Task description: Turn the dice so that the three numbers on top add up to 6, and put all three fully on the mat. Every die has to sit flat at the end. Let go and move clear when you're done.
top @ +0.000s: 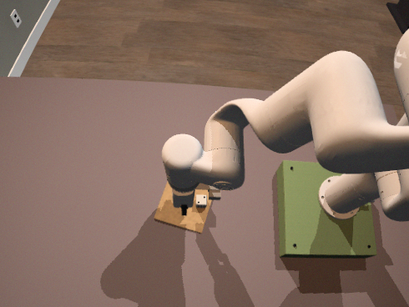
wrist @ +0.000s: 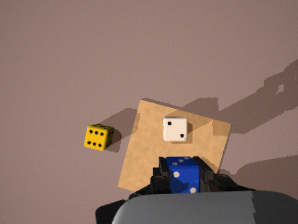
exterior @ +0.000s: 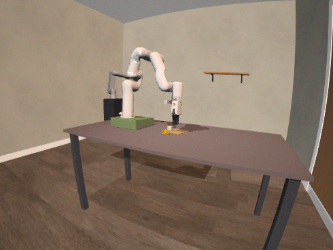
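Right now the tan mat is 70 mm below my hand. The rest, counted from my hand: yellow die: 110 mm to the right, 60 mm below, 30 mm behind; blue die: 10 mm below; white die: 50 mm below, 40 mm behind.
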